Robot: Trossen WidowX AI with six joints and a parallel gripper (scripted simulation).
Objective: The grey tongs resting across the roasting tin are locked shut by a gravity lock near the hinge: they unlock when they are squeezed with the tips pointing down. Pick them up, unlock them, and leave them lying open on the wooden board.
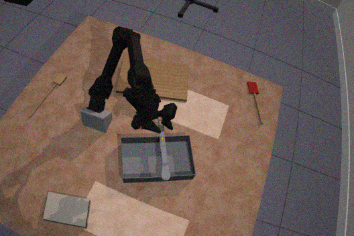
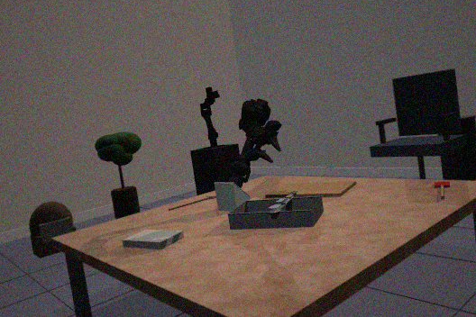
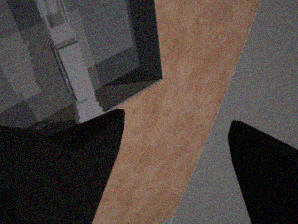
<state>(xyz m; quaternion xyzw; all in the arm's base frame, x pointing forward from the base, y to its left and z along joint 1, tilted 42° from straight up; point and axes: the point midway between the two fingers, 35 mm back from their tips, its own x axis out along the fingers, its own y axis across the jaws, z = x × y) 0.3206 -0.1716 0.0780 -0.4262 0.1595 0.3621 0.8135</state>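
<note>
Right now the yellow lock piece is 16 cm below my gripper tip, 5 cm to the left of it and 1 cm behind it. The rest, counted from my gripper tip: roasting tin: 20 cm below, 3 cm to the right, 1 cm behind; then grey block: 39 cm to the right, 29 cm behind, 22 cm below; then wooden board: 41 cm to the left, 22 cm below, 17 cm behind.
</note>
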